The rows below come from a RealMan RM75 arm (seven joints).
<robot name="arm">
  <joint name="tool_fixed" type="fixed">
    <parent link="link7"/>
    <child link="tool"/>
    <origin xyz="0 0 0" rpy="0 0 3.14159"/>
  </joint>
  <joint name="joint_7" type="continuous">
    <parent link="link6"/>
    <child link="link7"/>
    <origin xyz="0.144 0 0" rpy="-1.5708 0 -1.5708"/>
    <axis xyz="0 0 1"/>
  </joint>
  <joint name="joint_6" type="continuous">
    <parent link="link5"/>
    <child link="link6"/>
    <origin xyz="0 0 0" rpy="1.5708 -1.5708 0"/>
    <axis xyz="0 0 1"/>
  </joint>
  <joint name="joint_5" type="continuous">
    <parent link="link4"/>
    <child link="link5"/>
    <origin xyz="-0.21 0 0" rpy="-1.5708 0 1.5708"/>
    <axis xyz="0 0 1"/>
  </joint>
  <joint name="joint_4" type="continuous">
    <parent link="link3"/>
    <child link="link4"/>
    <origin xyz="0 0 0" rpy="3.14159 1.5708 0"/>
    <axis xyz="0 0 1"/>
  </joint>
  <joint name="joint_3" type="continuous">
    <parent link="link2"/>
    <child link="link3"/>
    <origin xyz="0 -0.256 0" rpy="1.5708 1.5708 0"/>
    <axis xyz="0 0 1"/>
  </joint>
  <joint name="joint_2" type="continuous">
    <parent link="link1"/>
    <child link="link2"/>
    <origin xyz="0 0 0" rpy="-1.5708 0 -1.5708"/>
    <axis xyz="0 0 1"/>
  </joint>
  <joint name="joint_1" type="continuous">
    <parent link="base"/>
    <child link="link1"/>
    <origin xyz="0 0 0.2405" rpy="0 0 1.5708"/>
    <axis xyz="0 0 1"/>
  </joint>
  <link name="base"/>
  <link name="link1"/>
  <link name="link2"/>
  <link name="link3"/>
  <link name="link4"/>
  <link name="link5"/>
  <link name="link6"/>
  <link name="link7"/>
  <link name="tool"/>
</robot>
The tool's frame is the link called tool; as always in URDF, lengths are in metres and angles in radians. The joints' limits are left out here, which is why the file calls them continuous.
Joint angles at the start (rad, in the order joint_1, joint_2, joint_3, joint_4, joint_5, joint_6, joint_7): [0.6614 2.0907 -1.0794 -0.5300 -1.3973 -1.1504 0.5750]
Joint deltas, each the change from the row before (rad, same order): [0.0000 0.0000 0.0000 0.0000 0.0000 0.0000 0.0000]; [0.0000 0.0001 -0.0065 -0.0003 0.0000 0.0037 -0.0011]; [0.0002 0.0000 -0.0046 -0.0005 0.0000 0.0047 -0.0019]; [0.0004 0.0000 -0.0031 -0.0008 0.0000 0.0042 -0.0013]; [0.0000 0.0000 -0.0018 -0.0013 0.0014 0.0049 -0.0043]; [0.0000 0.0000 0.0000 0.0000 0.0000 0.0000 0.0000]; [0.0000 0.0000 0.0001 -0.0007 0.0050 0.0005 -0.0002]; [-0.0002 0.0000 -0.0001 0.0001 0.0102 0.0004 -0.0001]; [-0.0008 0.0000 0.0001 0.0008 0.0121 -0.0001 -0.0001]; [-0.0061 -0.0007 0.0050 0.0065 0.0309 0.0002 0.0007]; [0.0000 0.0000 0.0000 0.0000 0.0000 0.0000 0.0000]
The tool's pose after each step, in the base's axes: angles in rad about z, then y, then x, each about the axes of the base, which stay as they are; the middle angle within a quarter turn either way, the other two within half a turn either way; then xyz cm. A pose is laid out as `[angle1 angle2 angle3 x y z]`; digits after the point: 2 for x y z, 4 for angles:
[-0.0936 -0.5316 -2.4859 18.86 39.79 -3.16]
[-0.0989 -0.5281 -2.4904 18.85 39.77 -3.27]
[-0.1035 -0.5241 -2.4920 18.86 39.78 -3.33]
[-0.1069 -0.5210 -2.4924 18.85 39.81 -3.37]
[-0.1107 -0.5183 -2.4893 18.85 39.87 -3.36]
[-0.1107 -0.5183 -2.4893 18.85 39.87 -3.36]
[-0.1071 -0.5210 -2.4846 18.81 39.91 -3.30]
[-0.0983 -0.5263 -2.4760 18.75 39.97 -3.21]
[-0.0868 -0.5322 -2.4658 18.72 40.01 -3.10]
[-0.0453 -0.5420 -2.4323 18.92 40.06 -2.80]
[-0.0453 -0.5420 -2.4323 18.92 40.06 -2.80]

